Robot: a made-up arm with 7 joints.
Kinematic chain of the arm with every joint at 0, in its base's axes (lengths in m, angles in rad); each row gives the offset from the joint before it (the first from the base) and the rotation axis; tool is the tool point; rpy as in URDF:
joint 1: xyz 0 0 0.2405 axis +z
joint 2: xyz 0 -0.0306 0.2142 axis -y
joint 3: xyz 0 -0.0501 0.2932 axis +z
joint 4: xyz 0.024 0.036 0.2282 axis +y
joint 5: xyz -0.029 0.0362 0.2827 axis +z
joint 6: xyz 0 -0.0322 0.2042 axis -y
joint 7: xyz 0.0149 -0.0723 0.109 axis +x
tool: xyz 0 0 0 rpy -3.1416 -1.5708 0
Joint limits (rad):
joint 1: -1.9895..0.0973
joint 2: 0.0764..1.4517
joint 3: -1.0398..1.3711
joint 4: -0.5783..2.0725
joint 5: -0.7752..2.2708
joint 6: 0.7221..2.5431
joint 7: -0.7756..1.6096
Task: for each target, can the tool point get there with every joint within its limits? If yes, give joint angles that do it. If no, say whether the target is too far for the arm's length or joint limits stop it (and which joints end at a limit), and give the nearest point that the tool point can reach.
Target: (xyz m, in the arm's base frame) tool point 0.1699 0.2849 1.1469
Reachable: yes | joints -0.1153 0.3453 0.9148 1.2975 1.3909 1.5436 0.4880
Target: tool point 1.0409 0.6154 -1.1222
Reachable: no: too far | nearest point 0.4653 0.8086 0.1818 | short by 1.438 m
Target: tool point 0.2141 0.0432 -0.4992
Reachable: no: joint limits stop it (at a limit: joint 1, joint 2, joint 3, joint 4, joint 5, joint 6) | nearest point 0.3363 0.1134 0.4677 | short by 0.977 m
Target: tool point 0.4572 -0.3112 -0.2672
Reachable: no: joint limits stop it (at a limit: joint 1, joint 2, joint 3, joint 4, joint 5, joint 6) | nearest point 0.4460 -0.0208 0.4798 | short by 0.802 m
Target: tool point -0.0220 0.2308 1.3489
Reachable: yes | joints -0.4235 0.5555 0.7981 0.9818 0.9355 1.2928 -0.2846
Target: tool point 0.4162 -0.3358 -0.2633
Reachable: no: joint limits stop it (at a limit: joint 1, joint 2, joint 3, joint 4, joint 5, joint 6) | nearest point 0.4460 -0.0208 0.4798 | short by 0.808 m
